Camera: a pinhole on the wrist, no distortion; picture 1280 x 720 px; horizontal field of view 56.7 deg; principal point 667.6 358.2 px. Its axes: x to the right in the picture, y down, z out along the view. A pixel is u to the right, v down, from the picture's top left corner.
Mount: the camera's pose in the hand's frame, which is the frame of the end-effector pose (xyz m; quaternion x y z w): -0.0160 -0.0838 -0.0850 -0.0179 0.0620 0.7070 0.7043
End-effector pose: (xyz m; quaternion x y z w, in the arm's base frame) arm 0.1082 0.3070 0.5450 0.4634 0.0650 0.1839 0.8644
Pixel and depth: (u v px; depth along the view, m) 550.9 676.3 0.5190
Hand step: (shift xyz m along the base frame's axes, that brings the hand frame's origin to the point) 0.0321 -0.4297 0.1798
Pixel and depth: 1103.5 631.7 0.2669
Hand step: -0.0194 -0.1353 0.1295
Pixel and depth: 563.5 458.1 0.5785
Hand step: 0.1322 -0.4320 0.2210
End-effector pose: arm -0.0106 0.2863 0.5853 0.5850 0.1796 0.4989 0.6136
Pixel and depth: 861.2 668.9 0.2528
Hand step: 0.1094 -0.1413 0.0044
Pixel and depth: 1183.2 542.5 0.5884
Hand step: 0.2553 -0.3590 0.3053
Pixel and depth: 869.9 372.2 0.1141
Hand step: 0.0371 -0.0132 -0.0435
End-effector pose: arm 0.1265 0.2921 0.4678 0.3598 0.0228 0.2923 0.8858
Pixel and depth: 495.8 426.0 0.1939
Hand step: 0.0606 -0.1285 0.0213
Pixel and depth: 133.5 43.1 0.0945
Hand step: 0.0735 -0.0651 -0.0637
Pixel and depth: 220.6 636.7 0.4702
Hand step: 0.1268 -0.4238 0.1512
